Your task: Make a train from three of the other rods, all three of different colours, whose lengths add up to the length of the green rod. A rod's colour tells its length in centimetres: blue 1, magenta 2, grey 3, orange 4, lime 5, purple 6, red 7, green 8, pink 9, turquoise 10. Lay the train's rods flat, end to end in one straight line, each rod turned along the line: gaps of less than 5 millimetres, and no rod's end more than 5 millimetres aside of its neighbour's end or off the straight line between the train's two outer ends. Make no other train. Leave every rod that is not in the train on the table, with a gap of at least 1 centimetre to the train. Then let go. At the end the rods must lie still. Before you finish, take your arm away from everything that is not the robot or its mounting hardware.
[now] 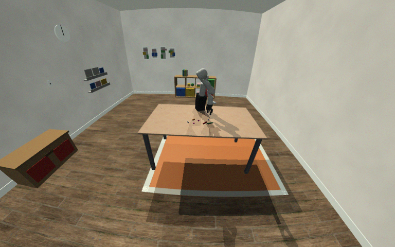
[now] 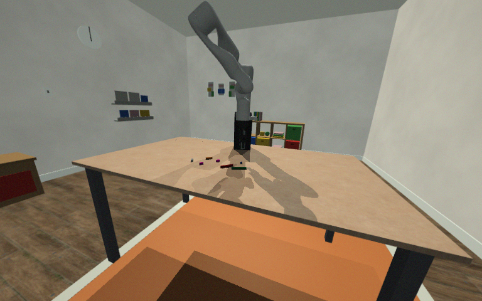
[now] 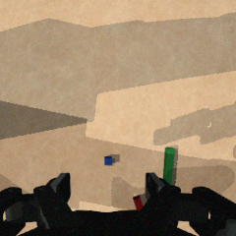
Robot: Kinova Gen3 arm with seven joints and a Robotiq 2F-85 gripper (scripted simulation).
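My gripper is now 280 mm to the left of the grey rod, 100 mm above it and 70 mm short of it. Round my hand: green rod: 100 mm below, 80 mm ahead, 10 mm to the left; red rod: 100 mm below, 80 mm ahead, 60 mm to the right; blue rod: 100 mm below.
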